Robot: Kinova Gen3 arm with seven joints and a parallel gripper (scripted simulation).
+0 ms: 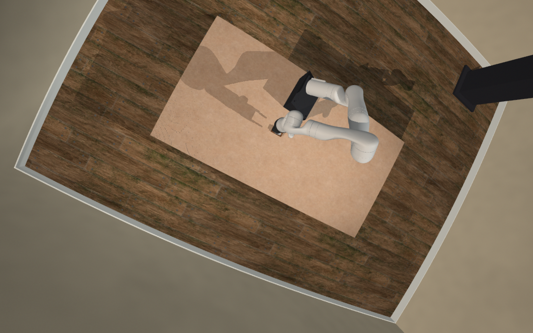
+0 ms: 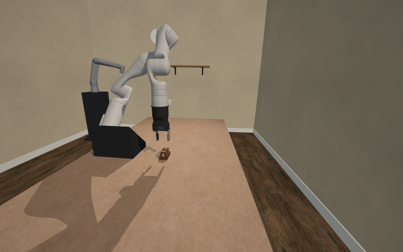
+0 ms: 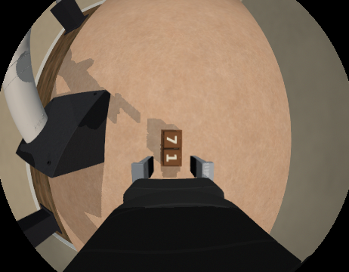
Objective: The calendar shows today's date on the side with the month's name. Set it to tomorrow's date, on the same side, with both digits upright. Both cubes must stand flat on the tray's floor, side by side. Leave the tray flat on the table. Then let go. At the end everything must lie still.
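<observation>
Now: the brown cube 90 mm below my hand. The rest, counted from my hand: dark wooden tray 110 mm below, 20 mm to the left.
</observation>
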